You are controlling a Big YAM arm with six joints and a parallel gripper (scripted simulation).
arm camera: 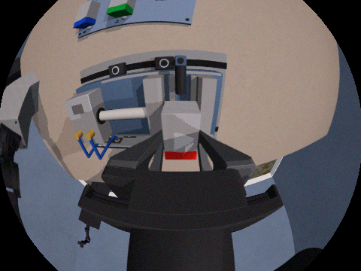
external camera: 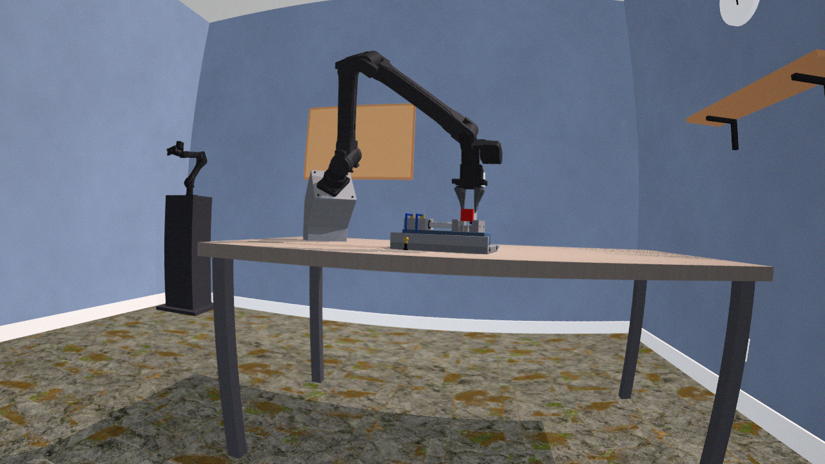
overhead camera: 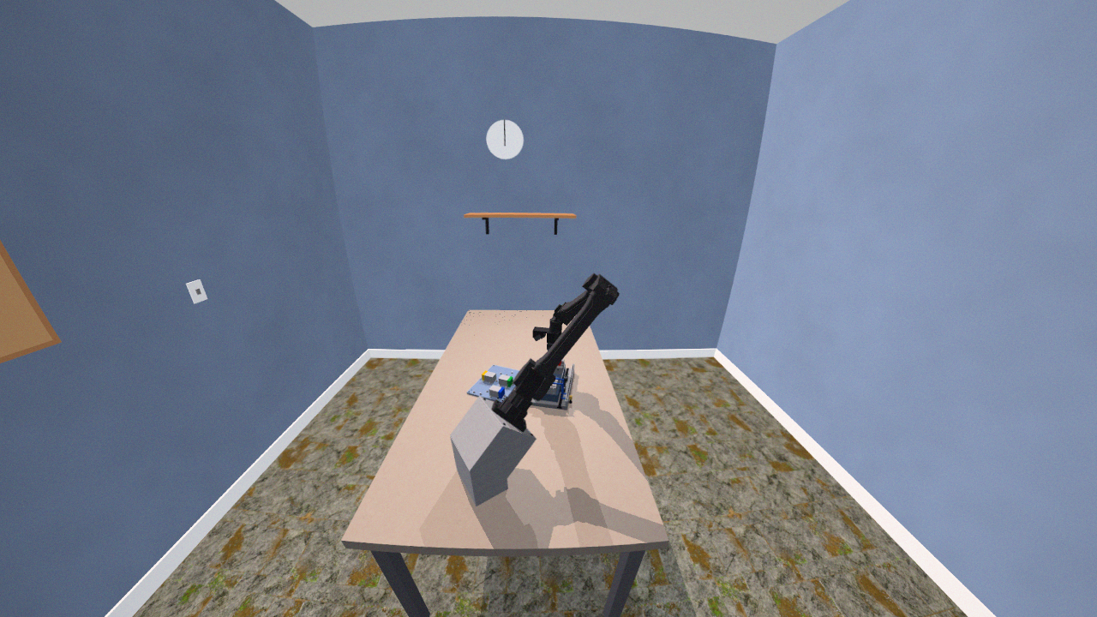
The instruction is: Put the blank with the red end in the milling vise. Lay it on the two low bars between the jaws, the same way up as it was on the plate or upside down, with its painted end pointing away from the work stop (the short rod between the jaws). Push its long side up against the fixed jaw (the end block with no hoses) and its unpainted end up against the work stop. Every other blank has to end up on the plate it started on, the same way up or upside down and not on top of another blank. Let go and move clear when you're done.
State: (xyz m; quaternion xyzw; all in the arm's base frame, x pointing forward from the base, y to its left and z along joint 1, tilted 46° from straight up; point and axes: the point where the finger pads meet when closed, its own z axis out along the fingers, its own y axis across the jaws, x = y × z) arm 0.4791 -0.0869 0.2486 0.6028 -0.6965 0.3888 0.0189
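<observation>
Now: the work stop 20 mm ahead of my hand, 50 mm to the left of it and 40 mm below it. Also, from my hand: green-ended blank: 30 mm behind, 240 mm to the left, 100 mm below; then blue plate: 10 mm behind, 280 mm to the left, 120 mm below; then vise: 60 mm behind, 30 mm to the left, 90 mm below.
</observation>
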